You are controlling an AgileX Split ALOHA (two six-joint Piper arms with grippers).
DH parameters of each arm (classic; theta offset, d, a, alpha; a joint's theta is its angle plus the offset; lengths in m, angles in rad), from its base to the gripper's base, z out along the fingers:
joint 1: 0 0.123 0 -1.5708
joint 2: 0.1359 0 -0.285 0
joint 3: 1.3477 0 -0.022 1.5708
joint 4: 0 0.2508 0 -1.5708
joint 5: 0 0 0.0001 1.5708
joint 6: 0 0.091 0 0
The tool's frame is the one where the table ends.
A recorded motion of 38 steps. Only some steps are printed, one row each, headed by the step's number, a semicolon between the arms.
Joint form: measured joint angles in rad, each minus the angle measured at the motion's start. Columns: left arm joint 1, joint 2, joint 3, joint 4, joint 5, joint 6; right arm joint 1, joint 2, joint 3, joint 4, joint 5, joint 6.
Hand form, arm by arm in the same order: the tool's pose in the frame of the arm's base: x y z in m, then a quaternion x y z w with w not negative. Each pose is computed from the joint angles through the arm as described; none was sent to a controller.
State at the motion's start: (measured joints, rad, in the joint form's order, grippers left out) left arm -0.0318 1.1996 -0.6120 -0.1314 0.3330 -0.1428; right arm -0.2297 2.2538 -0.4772 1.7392 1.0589 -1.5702
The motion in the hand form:
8: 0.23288 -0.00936 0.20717 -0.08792 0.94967 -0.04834 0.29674; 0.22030 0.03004 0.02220 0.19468 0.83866 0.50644 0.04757
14: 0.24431 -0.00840 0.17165 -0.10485 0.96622 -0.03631 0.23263; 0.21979 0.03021 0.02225 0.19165 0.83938 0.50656 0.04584
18: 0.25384 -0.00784 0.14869 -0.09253 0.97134 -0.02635 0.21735; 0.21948 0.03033 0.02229 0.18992 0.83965 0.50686 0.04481
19: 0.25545 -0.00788 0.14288 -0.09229 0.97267 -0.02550 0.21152; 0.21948 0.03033 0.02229 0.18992 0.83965 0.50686 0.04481
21: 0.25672 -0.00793 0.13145 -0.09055 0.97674 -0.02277 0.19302; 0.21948 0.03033 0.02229 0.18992 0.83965 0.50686 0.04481
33: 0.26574 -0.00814 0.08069 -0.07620 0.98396 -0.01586 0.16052; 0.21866 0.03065 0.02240 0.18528 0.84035 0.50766 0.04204
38: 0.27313 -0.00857 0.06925 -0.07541 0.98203 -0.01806 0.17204; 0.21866 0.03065 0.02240 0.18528 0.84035 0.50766 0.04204
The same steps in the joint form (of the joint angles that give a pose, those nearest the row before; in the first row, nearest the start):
8: 0.0000 0.1004 0.0000 0.0705 0.0272 -0.0234; 0.0000 0.0000 0.0000 -0.0126 0.0231 0.0000
14: 0.0000 0.2521 0.0000 0.1111 0.0101 -0.0877; 0.0000 -0.0003 0.0000 -0.0196 0.0221 0.0000
18: 0.0000 0.3553 0.0000 0.1411 -0.0594 -0.0878; 0.0000 -0.0003 0.0000 -0.0237 0.0221 0.0000
19: 0.0000 0.3800 0.0000 0.1418 -0.0720 -0.0876; 0.0000 -0.0003 0.0000 -0.0237 0.0221 0.0000
21: 0.0000 0.4257 0.0000 0.1418 -0.0795 -0.0834; 0.0000 -0.0003 0.0000 -0.0237 0.0221 0.0000
33: 0.0000 0.6374 -0.0011 0.1621 -0.2228 -0.0735; 0.0000 -0.0003 0.0000 -0.0347 0.0221 0.0000
38: 0.0000 0.6953 -0.0155 0.1623 -0.2901 -0.0729; 0.0000 -0.0003 0.0000 -0.0347 0.0221 0.0000

